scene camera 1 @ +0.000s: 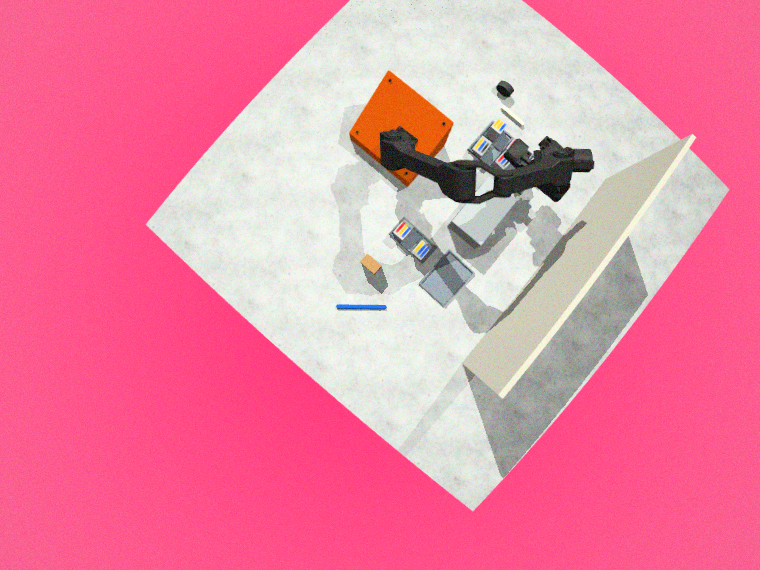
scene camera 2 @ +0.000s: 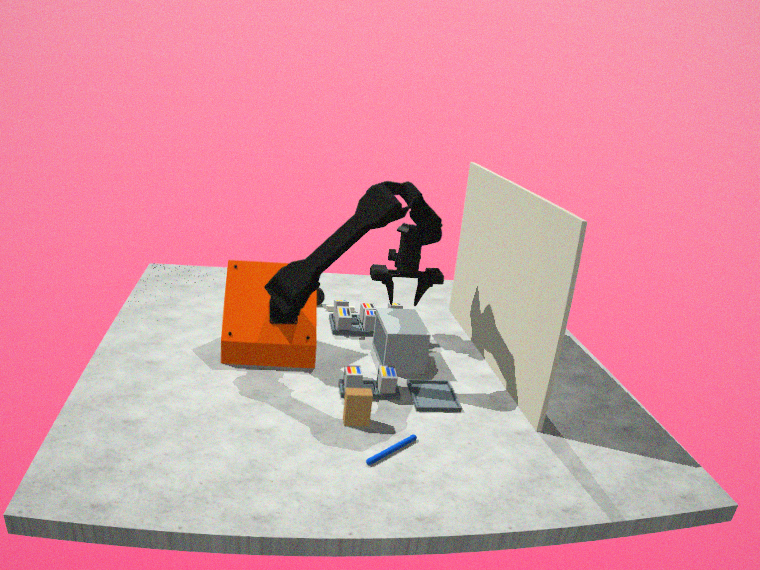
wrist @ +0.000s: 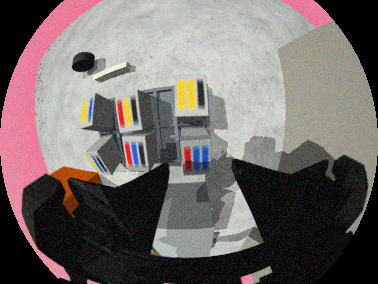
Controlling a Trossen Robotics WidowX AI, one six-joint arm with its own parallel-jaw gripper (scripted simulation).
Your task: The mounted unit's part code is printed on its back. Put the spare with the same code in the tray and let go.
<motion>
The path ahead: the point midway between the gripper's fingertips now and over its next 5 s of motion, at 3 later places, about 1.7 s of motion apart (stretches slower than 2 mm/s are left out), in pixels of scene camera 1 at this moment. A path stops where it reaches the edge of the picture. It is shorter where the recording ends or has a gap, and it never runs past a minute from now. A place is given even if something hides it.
The gripper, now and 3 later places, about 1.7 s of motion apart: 528,177; 523,179; 515,222; 455,277
</motion>
